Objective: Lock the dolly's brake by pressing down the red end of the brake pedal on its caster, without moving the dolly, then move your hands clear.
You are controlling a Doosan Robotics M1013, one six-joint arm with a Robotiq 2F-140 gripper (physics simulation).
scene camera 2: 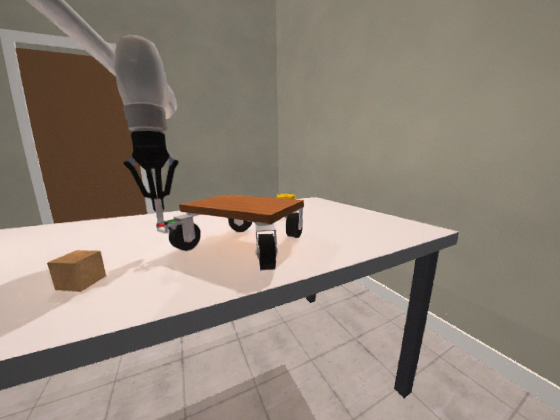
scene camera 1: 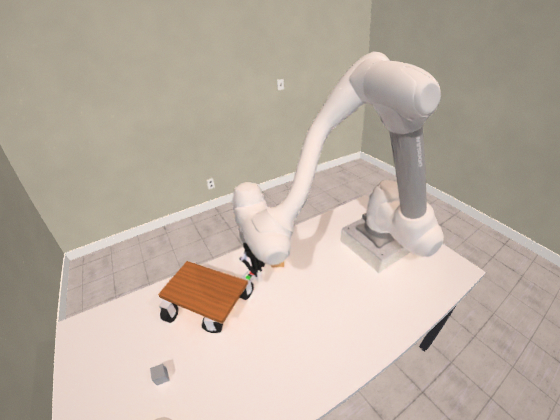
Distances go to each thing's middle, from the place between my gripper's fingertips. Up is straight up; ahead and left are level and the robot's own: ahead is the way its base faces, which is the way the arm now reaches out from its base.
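Labels:
You'd find the brake caster (scene camera 2: 186,220) 4 cm below my hand, 6 cm ahead of it and 1 cm to the right. There's a dolly (scene camera 2: 241,211) as well, and that's 3 cm below my hand, 5 cm to the right and 21 cm ahead. And the brown block (scene camera 2: 76,271), that one's 5 cm below my hand, 13 cm to the right of it and 14 cm behind it.

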